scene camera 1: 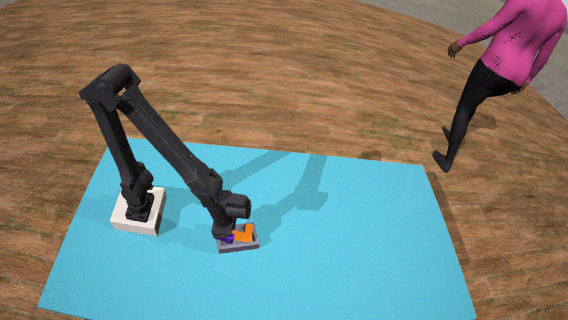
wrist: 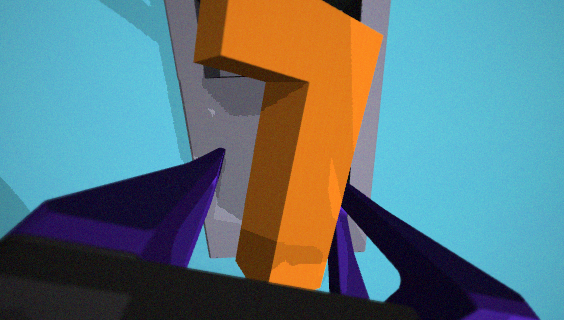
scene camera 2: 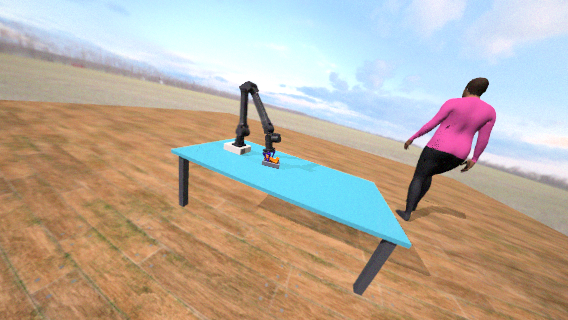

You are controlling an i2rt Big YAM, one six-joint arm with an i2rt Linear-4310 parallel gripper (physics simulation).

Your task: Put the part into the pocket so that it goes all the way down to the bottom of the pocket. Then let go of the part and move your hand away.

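Frame: origin at the arm's base, x ahead, y left, z up, level; centimetres.
Where they show: gripper, fingertip midpoint: point(scene camera 1: 231, 235) point(wrist: 279, 173) point(scene camera 2: 269, 160); arm's base at its link origin: point(scene camera 1: 140, 207) point(scene camera 2: 239, 145).
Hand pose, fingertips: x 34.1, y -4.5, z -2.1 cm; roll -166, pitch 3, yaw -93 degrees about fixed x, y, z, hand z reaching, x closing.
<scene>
Each offset is from my fingertips to the top centre of the thing. Level surfaces: height alone.
The orange L-shaped part @(dx +1.3, dy +0.7, dz +4.3 cm) point(scene camera 1: 244, 237) point(scene camera 2: 274, 160) point(wrist: 300, 50) lies over the grey block with the pocket @(dx +1.8, dy +0.3, dz +0.0 cm) point(scene camera 1: 239, 249) point(scene camera 2: 272, 166) point(wrist: 200, 125). In the wrist view it is turned at an angle to the block, and its left side faces show, so it stands above the block's top face. Dark bits of the pocket show past its edges; most of the pocket is hidden under it. My gripper point(scene camera 1: 230, 239) point(scene camera 2: 269, 156) point(wrist: 279, 173) is open, with its purple fingers on either side of the part's long leg. A gap shows at the left finger; the right finger is close beside the leg.
The blue table top @(dz -3.6 cm) point(scene camera 1: 350, 240) point(scene camera 2: 320, 185) carries the block and the arm's white base point(scene camera 1: 134, 227) point(scene camera 2: 237, 148). A person in a pink top point(scene camera 1: 520, 45) point(scene camera 2: 465, 125) stands on the wooden floor beyond the table's far right side.
</scene>
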